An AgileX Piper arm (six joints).
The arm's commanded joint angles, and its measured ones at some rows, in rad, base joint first. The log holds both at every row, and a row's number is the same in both.
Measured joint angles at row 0: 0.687 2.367 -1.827 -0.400 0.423 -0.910
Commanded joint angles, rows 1 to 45: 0.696 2.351 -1.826 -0.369 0.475 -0.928; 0.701 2.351 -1.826 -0.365 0.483 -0.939; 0.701 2.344 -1.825 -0.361 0.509 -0.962; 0.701 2.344 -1.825 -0.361 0.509 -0.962; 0.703 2.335 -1.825 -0.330 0.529 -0.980; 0.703 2.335 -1.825 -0.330 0.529 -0.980; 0.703 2.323 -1.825 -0.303 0.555 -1.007; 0.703 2.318 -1.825 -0.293 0.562 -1.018; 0.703 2.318 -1.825 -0.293 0.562 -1.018; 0.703 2.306 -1.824 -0.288 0.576 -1.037; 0.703 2.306 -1.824 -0.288 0.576 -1.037; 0.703 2.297 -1.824 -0.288 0.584 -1.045; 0.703 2.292 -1.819 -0.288 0.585 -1.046; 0.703 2.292 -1.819 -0.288 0.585 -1.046; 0.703 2.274 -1.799 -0.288 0.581 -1.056; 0.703 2.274 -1.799 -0.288 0.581 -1.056; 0.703 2.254 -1.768 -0.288 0.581 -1.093; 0.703 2.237 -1.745 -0.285 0.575 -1.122; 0.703 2.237 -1.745 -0.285 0.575 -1.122; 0.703 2.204 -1.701 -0.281 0.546 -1.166; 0.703 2.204 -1.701 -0.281 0.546 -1.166; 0.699 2.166 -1.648 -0.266 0.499 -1.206; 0.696 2.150 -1.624 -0.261 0.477 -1.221; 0.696 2.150 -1.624 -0.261 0.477 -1.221; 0.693 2.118 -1.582 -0.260 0.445 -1.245; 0.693 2.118 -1.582 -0.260 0.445 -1.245; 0.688 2.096 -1.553 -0.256 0.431 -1.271; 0.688 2.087 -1.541 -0.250 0.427 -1.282; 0.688 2.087 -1.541 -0.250 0.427 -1.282; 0.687 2.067 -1.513 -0.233 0.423 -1.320; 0.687 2.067 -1.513 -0.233 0.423 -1.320; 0.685 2.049 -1.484 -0.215 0.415 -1.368; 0.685 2.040 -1.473 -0.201 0.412 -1.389; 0.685 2.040 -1.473 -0.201 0.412 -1.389; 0.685 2.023 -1.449 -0.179 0.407 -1.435; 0.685 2.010 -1.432 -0.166 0.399 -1.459; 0.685 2.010 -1.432 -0.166 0.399 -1.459; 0.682 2.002 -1.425 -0.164 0.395 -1.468; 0.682 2.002 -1.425 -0.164 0.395 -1.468; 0.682 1.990 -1.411 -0.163 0.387 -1.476; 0.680 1.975 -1.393 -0.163 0.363 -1.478; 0.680 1.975 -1.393 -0.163 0.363 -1.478; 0.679 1.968 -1.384 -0.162 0.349 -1.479; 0.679 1.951 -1.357 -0.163 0.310 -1.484; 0.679 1.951 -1.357 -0.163 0.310 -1.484
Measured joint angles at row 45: 0.687 1.999 -1.376 -0.162 0.413 -1.472
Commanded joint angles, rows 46 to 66: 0.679 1.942 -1.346 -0.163 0.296 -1.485; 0.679 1.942 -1.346 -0.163 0.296 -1.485; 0.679 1.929 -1.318 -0.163 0.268 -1.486; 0.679 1.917 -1.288 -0.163 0.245 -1.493; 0.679 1.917 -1.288 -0.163 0.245 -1.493; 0.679 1.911 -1.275 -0.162 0.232 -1.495; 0.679 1.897 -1.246 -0.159 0.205 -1.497; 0.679 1.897 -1.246 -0.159 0.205 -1.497; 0.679 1.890 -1.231 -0.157 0.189 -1.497; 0.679 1.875 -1.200 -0.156 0.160 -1.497; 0.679 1.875 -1.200 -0.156 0.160 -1.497; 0.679 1.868 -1.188 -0.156 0.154 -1.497; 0.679 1.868 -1.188 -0.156 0.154 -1.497; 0.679 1.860 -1.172 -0.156 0.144 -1.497; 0.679 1.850 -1.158 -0.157 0.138 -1.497; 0.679 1.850 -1.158 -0.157 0.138 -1.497; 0.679 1.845 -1.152 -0.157 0.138 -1.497; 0.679 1.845 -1.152 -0.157 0.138 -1.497; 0.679 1.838 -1.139 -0.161 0.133 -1.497; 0.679 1.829 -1.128 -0.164 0.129 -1.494; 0.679 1.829 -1.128 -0.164 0.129 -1.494
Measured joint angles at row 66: 0.686 1.863 -1.135 -0.159 0.205 -1.494
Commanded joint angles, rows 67 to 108: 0.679 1.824 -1.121 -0.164 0.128 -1.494; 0.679 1.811 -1.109 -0.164 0.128 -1.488; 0.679 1.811 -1.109 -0.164 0.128 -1.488; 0.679 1.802 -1.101 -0.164 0.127 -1.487; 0.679 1.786 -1.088 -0.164 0.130 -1.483; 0.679 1.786 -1.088 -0.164 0.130 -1.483; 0.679 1.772 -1.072 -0.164 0.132 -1.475; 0.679 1.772 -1.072 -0.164 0.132 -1.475; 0.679 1.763 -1.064 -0.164 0.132 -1.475; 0.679 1.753 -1.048 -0.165 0.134 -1.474; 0.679 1.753 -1.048 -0.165 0.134 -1.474; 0.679 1.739 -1.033 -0.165 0.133 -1.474; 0.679 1.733 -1.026 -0.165 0.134 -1.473; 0.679 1.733 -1.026 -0.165 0.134 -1.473; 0.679 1.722 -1.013 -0.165 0.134 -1.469; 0.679 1.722 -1.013 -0.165 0.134 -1.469; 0.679 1.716 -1.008 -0.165 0.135 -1.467; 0.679 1.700 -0.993 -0.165 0.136 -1.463; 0.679 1.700 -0.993 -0.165 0.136 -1.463; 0.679 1.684 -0.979 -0.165 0.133 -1.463; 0.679 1.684 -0.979 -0.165 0.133 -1.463; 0.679 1.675 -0.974 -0.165 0.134 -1.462; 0.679 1.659 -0.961 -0.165 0.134 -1.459; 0.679 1.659 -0.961 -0.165 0.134 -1.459; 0.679 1.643 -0.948 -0.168 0.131 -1.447; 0.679 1.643 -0.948 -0.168 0.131 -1.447; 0.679 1.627 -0.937 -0.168 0.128 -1.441; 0.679 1.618 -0.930 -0.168 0.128 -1.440; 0.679 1.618 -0.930 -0.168 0.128 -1.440; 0.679 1.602 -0.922 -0.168 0.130 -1.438; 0.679 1.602 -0.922 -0.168 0.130 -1.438; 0.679 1.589 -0.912 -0.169 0.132 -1.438; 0.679 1.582 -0.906 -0.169 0.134 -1.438; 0.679 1.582 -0.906 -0.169 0.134 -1.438; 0.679 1.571 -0.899 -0.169 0.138 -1.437; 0.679 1.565 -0.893 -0.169 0.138 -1.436; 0.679 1.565 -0.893 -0.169 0.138 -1.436; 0.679 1.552 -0.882 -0.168 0.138 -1.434; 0.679 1.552 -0.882 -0.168 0.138 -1.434; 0.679 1.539 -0.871 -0.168 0.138 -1.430; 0.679 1.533 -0.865 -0.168 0.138 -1.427; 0.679 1.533 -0.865 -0.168 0.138 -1.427
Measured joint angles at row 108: 0.685 1.570 -0.872 -0.162 0.202 -1.441
